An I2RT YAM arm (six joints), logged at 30 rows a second.
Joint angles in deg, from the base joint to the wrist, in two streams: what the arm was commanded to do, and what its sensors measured. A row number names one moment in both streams.
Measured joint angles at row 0:
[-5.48 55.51 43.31 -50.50 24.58 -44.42]
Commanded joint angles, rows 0 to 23:
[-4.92 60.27 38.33 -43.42 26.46 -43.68]
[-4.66 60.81 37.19 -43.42 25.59 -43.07]
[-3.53 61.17 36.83 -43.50 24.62 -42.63]
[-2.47 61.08 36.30 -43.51 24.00 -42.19]
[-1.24 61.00 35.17 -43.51 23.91 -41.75]
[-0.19 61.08 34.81 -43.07 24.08 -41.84]
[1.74 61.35 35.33 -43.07 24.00 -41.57]
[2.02 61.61 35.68 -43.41 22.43 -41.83]
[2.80 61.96 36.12 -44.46 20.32 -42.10]
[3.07 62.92 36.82 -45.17 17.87 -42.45]
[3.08 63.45 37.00 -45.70 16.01 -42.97]
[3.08 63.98 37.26 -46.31 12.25 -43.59]
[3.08 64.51 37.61 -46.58 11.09 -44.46]
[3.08 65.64 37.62 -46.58 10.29 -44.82]
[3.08 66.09 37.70 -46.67 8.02 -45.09]
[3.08 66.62 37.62 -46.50 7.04 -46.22]
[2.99 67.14 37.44 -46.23 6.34 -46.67]
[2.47 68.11 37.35 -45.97 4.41 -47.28]
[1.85 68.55 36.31 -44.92 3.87 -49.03]
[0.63 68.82 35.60 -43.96 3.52 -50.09]
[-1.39 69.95 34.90 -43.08 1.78 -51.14]
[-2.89 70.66 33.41 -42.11 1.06 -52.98]
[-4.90 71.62 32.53 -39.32 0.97 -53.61]
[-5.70 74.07 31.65 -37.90 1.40 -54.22]
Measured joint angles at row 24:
[-2.59 70.57 34.15 -43.27 6.13 -49.21]
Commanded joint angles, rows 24 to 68:
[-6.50 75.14 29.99 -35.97 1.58 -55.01]
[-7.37 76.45 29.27 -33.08 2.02 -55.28]
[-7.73 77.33 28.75 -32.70 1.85 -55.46]
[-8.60 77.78 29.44 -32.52 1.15 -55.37]
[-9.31 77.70 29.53 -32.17 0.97 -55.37]
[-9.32 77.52 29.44 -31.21 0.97 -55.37]
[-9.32 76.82 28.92 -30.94 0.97 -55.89]
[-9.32 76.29 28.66 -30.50 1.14 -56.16]
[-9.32 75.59 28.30 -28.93 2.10 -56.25]
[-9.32 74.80 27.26 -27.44 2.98 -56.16]
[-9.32 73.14 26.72 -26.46 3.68 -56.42]
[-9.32 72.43 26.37 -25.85 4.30 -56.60]
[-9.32 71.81 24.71 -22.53 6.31 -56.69]
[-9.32 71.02 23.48 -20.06 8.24 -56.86]
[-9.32 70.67 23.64 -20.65 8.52 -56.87]
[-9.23 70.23 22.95 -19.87 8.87 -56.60]
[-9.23 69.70 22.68 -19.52 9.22 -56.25]
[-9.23 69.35 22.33 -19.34 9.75 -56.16]
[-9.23 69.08 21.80 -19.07 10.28 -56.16]
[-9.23 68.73 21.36 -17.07 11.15 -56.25]
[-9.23 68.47 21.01 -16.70 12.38 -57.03]
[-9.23 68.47 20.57 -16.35 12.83 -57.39]
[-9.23 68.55 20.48 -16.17 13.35 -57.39]
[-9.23 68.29 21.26 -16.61 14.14 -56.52]
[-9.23 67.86 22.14 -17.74 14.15 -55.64]
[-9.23 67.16 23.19 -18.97 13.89 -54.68]
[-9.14 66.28 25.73 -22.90 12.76 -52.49]
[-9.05 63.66 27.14 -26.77 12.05 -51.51]
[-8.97 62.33 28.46 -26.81 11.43 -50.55]
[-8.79 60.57 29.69 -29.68 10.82 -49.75]
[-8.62 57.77 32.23 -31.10 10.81 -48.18]
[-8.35 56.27 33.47 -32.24 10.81 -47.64]
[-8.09 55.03 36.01 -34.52 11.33 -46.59]
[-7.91 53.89 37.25 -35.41 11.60 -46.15]
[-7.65 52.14 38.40 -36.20 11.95 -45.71]
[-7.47 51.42 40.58 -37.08 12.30 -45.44]
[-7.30 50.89 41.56 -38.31 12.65 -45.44]
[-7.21 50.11 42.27 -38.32 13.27 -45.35]
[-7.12 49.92 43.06 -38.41 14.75 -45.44]
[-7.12 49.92 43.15 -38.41 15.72 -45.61]
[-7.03 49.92 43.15 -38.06 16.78 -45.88]
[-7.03 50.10 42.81 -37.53 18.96 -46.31]
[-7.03 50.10 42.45 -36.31 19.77 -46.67]
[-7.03 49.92 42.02 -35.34 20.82 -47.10]
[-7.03 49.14 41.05 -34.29 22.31 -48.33]
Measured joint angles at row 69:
[-7.35 49.76 42.24 -34.98 16.73 -48.38]
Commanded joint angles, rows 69 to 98:
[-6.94 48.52 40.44 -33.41 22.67 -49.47]
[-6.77 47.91 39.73 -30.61 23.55 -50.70]
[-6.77 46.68 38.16 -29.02 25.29 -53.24]
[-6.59 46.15 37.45 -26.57 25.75 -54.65]
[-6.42 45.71 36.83 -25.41 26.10 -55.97]
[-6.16 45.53 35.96 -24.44 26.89 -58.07]
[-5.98 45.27 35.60 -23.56 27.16 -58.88]
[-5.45 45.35 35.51 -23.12 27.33 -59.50]
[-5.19 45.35 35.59 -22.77 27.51 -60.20]
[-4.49 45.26 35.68 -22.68 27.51 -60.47]
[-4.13 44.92 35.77 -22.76 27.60 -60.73]
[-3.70 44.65 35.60 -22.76 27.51 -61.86]
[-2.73 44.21 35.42 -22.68 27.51 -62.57]
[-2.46 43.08 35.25 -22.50 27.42 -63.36]
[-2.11 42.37 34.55 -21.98 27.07 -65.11]
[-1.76 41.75 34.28 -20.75 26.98 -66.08]
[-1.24 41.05 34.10 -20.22 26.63 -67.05]
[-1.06 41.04 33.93 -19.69 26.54 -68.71]
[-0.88 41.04 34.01 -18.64 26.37 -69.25]
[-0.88 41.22 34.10 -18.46 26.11 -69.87]
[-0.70 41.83 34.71 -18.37 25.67 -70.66]
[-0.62 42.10 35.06 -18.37 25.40 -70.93]
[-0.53 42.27 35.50 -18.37 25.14 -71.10]
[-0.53 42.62 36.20 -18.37 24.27 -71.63]
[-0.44 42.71 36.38 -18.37 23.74 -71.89]
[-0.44 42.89 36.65 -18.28 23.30 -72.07]
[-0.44 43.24 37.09 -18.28 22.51 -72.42]
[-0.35 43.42 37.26 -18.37 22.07 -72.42]
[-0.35 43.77 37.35 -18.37 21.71 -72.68]
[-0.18 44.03 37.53 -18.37 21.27 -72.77]
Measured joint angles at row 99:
[-0.69 43.51 35.00 -20.18 23.70 -70.46]
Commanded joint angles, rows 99 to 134:
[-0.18 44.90 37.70 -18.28 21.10 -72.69]
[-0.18 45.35 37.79 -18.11 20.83 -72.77]
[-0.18 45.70 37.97 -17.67 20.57 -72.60]
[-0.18 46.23 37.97 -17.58 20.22 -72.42]
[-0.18 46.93 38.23 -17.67 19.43 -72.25]
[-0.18 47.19 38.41 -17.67 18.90 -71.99]
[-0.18 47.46 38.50 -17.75 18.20 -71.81]
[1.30 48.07 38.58 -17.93 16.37 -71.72]
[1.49 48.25 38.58 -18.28 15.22 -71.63]
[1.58 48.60 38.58 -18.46 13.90 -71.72]
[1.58 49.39 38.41 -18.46 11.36 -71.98]
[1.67 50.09 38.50 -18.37 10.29 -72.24]
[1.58 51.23 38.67 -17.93 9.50 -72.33]
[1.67 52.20 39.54 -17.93 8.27 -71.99]
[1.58 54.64 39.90 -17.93 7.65 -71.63]
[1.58 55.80 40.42 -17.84 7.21 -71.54]
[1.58 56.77 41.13 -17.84 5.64 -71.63]
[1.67 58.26 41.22 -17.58 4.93 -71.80]
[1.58 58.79 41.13 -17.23 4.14 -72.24]
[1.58 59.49 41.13 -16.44 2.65 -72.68]
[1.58 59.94 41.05 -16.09 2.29 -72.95]
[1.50 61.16 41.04 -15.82 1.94 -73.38]
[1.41 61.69 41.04 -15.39 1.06 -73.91]
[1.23 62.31 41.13 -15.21 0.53 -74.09]
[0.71 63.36 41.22 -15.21 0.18 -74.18]
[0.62 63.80 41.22 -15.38 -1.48 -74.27]
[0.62 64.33 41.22 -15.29 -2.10 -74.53]
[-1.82 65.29 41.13 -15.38 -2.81 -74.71]
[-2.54 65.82 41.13 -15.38 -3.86 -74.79]
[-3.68 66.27 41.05 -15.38 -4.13 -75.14]
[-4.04 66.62 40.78 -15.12 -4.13 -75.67]
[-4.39 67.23 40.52 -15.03 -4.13 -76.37]
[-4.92 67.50 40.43 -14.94 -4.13 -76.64]
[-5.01 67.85 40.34 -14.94 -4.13 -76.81]
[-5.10 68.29 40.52 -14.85 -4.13 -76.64]
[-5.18 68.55 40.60 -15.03 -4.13 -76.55]
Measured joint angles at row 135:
[-4.01 66.17 40.56 -12.88 1.06 -77.10]
